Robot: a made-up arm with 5 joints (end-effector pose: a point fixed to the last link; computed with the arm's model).
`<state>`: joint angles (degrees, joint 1 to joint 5).
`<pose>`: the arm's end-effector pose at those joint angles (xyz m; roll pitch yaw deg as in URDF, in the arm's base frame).
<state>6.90 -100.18 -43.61 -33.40 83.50</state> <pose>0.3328 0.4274 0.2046 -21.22 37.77 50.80</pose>
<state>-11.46 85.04 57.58 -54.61 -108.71</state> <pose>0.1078 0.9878 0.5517 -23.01 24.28 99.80</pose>
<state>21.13 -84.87 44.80 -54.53 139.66</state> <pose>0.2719 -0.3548 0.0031 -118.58 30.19 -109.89</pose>
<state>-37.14 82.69 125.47 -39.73 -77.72</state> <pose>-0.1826 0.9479 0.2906 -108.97 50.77 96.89</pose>
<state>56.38 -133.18 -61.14 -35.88 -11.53</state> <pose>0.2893 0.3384 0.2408 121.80 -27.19 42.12</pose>
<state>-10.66 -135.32 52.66 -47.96 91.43</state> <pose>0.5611 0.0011 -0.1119 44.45 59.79 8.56</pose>
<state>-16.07 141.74 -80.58 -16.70 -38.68</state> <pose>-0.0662 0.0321 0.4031 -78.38 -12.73 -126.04</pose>
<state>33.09 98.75 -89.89 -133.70 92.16</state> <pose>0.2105 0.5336 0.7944 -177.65 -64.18 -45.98</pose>
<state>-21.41 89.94 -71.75 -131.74 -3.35</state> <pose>-0.0120 0.5149 0.8257 -52.00 -34.27 -45.86</pose>
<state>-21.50 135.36 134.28 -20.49 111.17</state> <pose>0.0239 0.9478 -0.0854 126.31 9.41 141.56</pose>
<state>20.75 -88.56 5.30 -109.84 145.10</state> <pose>0.0499 0.0269 -0.2130 -154.09 63.77 -149.36</pose>
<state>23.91 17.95 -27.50 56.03 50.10</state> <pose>-0.0095 0.0492 0.0223 105.66 29.39 -79.35</pose>
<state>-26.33 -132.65 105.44 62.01 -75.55</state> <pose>0.8355 -0.3778 0.3593 100.90 -21.50 -5.96</pose>
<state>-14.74 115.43 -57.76 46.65 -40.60</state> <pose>-0.3291 -0.0152 0.3184 -118.12 -10.93 -156.07</pose>
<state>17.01 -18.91 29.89 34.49 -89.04</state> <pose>0.7667 0.4961 0.2980 40.69 36.76 53.51</pose>
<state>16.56 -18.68 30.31 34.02 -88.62</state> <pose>0.7700 0.4947 0.3102 39.25 36.29 52.65</pose>
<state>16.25 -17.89 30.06 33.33 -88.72</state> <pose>0.7689 0.4969 0.3160 38.60 36.10 52.35</pose>
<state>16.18 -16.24 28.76 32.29 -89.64</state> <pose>0.7609 0.5042 0.3114 39.19 36.37 52.91</pose>
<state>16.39 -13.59 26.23 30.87 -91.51</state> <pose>0.7449 0.5160 0.2941 41.31 37.23 54.41</pose>
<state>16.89 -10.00 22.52 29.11 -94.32</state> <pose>0.7207 0.5295 0.2644 45.04 38.66 56.71</pose>
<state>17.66 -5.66 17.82 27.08 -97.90</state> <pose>0.6889 0.5407 0.2248 50.29 40.59 59.55</pose>
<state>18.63 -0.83 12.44 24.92 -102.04</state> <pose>0.6511 0.5462 0.1794 56.71 42.87 62.54</pose>
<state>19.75 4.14 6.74 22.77 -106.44</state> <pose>0.6096 0.5440 0.1327 63.84 45.40 65.38</pose>
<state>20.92 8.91 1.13 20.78 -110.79</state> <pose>0.5676 0.5344 0.0897 71.03 48.03 67.79</pose>
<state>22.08 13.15 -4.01 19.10 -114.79</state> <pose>0.5279 0.5199 0.0531 77.75 50.63 69.74</pose>
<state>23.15 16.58 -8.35 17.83 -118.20</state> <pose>0.4931 0.5038 0.0246 83.60 52.98 71.29</pose>
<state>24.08 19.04 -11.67 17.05 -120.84</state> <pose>0.4649 0.4894 0.0036 88.41 54.91 72.63</pose>
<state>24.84 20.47 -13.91 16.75 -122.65</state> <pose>0.4438 0.4790 -0.0110 92.18 56.25 73.91</pose>
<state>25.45 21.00 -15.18 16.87 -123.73</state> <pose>0.4293 0.4731 -0.0211 95.08 57.02 75.21</pose>
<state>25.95 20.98 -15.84 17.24 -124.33</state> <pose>0.4190 0.4704 -0.0285 97.40 57.39 76.54</pose>
